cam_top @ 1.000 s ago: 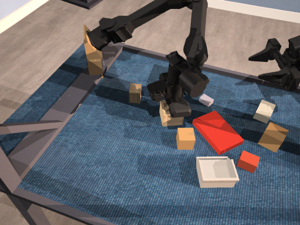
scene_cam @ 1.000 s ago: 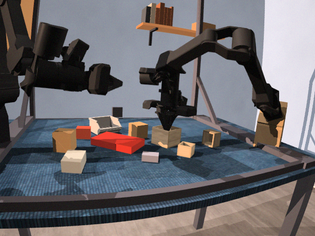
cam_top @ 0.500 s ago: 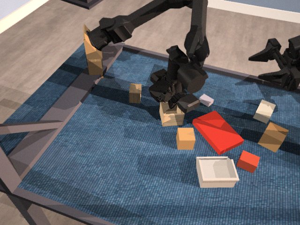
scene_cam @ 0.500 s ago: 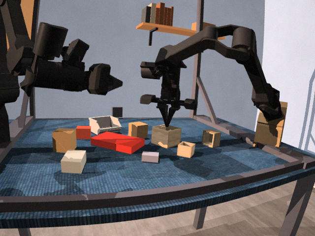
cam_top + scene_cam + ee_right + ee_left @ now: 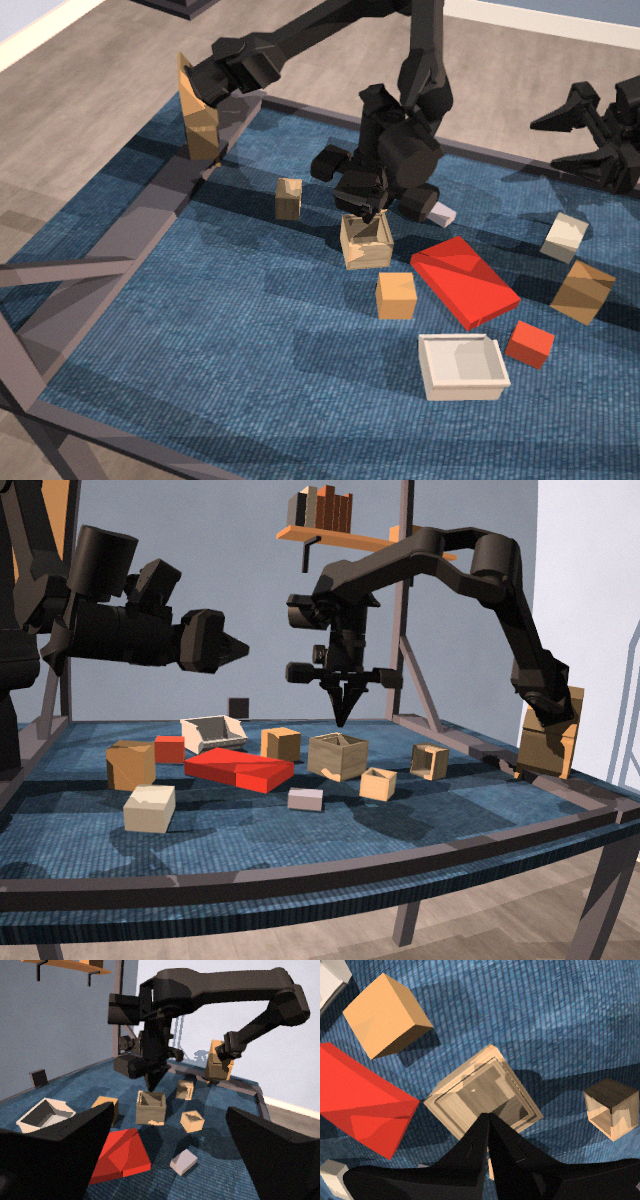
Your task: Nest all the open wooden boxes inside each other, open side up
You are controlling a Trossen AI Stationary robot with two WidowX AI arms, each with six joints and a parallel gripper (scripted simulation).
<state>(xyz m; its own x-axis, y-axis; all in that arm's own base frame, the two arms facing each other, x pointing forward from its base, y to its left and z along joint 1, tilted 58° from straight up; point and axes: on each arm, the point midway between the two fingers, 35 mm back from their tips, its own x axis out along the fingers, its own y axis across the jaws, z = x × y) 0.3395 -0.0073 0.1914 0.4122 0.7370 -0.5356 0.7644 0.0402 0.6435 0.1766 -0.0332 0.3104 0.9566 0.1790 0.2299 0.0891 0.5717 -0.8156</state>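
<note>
My right hand is 220 mm past the red cube, 190 mm above it and 60 mm to the left of it. The rest, counted from my right hand: beige block 190 mm below, 60 mm to the right, 20 mm ahead; then flat red block 200 mm below, 150 mm behind, 60 mm to the left; then lavender block 200 mm below, 140 mm to the left, 20 mm behind.
</note>
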